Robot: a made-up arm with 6 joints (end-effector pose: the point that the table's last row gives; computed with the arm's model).
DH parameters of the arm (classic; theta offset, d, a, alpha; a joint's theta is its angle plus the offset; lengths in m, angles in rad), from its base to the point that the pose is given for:
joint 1: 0 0.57 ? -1.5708
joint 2: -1.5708 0 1.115 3.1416
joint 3: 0 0 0.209 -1.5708
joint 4: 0 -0.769 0 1.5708
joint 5: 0 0 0 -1.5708
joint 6: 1.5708 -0.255 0 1.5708
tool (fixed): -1.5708 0 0 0
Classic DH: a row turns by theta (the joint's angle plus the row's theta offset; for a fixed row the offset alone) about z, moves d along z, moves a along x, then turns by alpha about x.
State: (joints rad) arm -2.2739 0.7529 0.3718 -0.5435 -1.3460 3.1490
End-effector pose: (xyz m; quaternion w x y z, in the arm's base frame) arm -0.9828 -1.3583 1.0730 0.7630 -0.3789 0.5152 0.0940
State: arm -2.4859 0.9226 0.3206 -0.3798 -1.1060 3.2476
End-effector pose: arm -1.3430 -1.1397 0.7408 0.7454 -0.2922 0.5913 0.0968
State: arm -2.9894 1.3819 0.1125 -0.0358 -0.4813 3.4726
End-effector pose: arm -1.6021 -0.2500 -0.1438 0.7493 -0.1676 0.6237 0.1466
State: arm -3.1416 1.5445 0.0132 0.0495 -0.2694 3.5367
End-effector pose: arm -1.4398 0.0034 -0.4091 0.7652 -0.1681 0.6051 0.1415
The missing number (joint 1, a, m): 0.144
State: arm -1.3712 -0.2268 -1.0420 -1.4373 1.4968 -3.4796
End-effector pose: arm -0.1260 -0.6481 1.2495 0.0736 -0.1575 0.8415 -0.5115
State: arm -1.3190 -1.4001 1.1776 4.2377 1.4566 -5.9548
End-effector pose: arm -0.6366 1.5700 1.1072 0.1453 0.2632 -0.8846 0.3566
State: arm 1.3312 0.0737 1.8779 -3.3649 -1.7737 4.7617
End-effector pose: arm -0.0365 -0.3824 2.2755 0.3801 0.5968 -0.3835 -0.5936
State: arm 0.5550 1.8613 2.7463 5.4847 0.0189 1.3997
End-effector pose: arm 1.4436 0.8910 1.1776 0.8652 -0.1408 -0.4694 0.1067
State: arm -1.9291 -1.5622 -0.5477 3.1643 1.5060 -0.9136
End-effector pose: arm 0.1761 0.4868 1.2227 0.4175 -0.4007 0.7833 -0.2273
